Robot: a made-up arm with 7 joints.
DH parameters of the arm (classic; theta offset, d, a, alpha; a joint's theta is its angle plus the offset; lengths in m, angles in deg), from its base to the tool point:
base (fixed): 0 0.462 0.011 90
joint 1: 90 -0.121 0.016 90
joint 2: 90 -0.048 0.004 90
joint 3: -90 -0.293 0.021 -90
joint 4: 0 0.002 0.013 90
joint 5: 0 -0.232 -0.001 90
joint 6: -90 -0.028 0.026 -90
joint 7: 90 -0.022 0.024 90
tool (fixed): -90 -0.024 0 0
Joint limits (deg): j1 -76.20..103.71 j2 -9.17..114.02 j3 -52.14..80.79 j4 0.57..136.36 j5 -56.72..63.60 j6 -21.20..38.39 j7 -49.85..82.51
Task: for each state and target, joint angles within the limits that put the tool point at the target. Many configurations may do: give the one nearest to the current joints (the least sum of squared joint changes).
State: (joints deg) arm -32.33 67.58 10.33 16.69 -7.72 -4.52 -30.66
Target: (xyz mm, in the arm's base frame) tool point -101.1 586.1 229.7
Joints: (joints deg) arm -26.92 66.03 10.76 14.17 -8.61 -1.80 -34.61
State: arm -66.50 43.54 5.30 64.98 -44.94 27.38 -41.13
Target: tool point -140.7 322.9 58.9
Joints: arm -39.68 31.17 2.72 61.06 -45.39 28.33 -45.26
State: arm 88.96 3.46 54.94 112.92 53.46 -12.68 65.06
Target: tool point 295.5 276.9 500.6
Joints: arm 86.59 -2.59 57.11 87.82 54.77 -12.19 68.59
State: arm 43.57 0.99 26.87 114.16 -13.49 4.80 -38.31
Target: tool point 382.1 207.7 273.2
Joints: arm 38.38 5.08 30.67 70.98 -24.75 12.13 -44.80
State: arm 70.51 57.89 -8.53 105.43 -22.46 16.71 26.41
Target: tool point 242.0 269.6 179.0
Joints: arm 25.15 45.55 -34.84 75.07 -28.78 17.09 20.68
